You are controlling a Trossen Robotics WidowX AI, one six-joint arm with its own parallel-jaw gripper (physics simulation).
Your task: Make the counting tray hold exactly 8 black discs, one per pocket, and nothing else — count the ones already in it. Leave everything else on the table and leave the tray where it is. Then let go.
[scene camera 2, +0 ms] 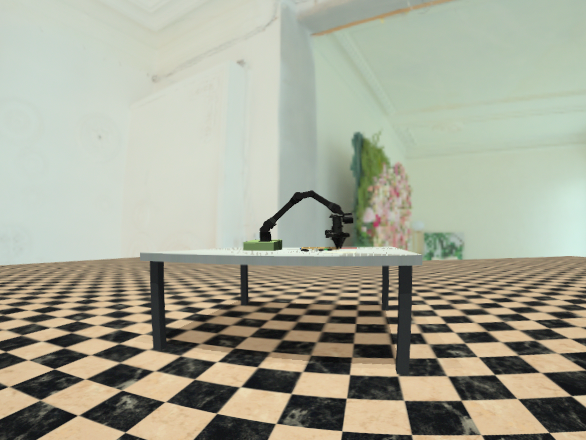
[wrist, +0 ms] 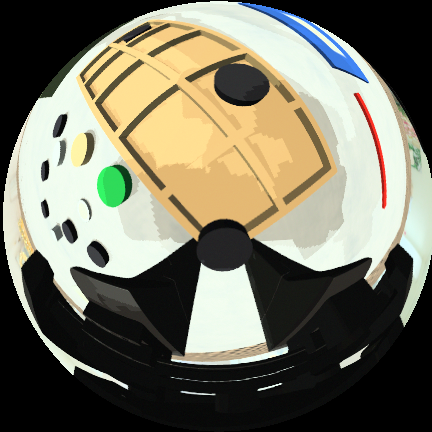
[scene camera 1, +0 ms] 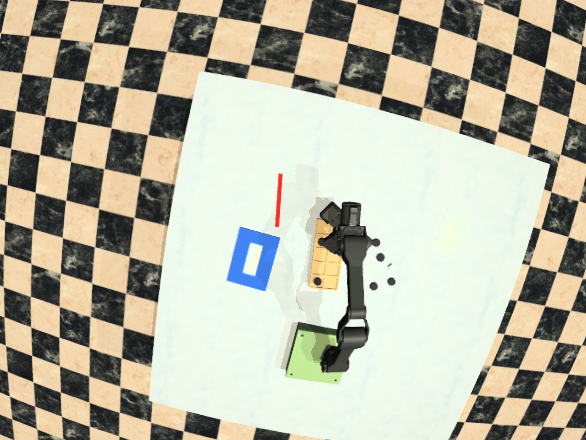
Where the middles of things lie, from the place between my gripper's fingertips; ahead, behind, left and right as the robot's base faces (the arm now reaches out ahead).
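Relative to the green disc (wrist: 114, 184), my hand is 50 mm to the left of it and 70 mm past it. Tan counting tray (scene camera 1: 326, 265): 10 mm to the left of my hand, 130 mm behind it.
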